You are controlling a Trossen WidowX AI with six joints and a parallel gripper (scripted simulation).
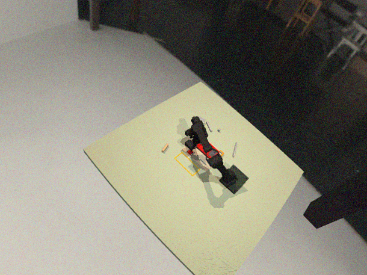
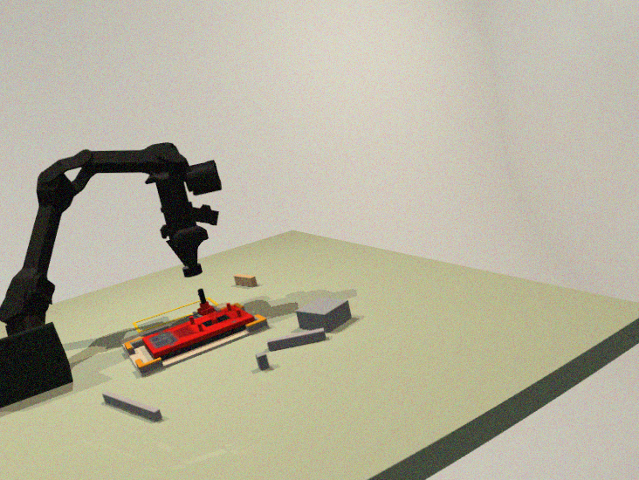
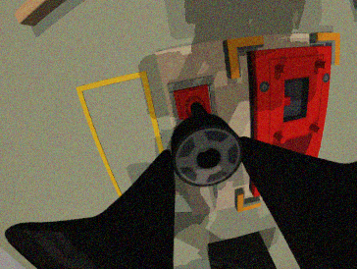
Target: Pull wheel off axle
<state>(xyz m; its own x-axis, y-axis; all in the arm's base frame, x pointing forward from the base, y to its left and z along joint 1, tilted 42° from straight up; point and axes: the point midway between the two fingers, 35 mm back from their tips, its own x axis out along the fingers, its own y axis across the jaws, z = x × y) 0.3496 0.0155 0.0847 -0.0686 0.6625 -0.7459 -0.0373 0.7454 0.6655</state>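
Right now the dark upright axle is 10 mm to the right of my gripper tip and 70 mm below it. The rest, counted from my gripper tip: tan block: 140 mm ahead, 130 mm to the left, 90 mm below; wheel: right at my gripper tip; grey box: 170 mm ahead, 280 mm to the right, 90 mm below.
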